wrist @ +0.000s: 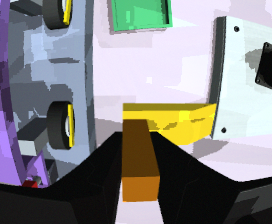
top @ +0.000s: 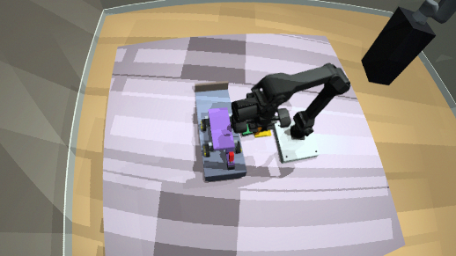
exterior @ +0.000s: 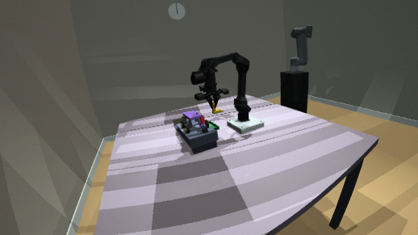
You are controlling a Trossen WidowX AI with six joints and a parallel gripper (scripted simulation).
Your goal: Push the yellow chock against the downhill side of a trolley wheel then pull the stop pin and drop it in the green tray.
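Now: the red-headed stop pin 10 cm to the left of my gripper tip, 8 cm ahead of it and 4 cm below it. Also, from my gripper tip: green tray (18 cm below, 12 cm to the right, 1 cm ahead); yellow chock (2 cm behind, 1 cm below); purple trolley (12 cm ahead, 6 cm below, 1 cm to the right).
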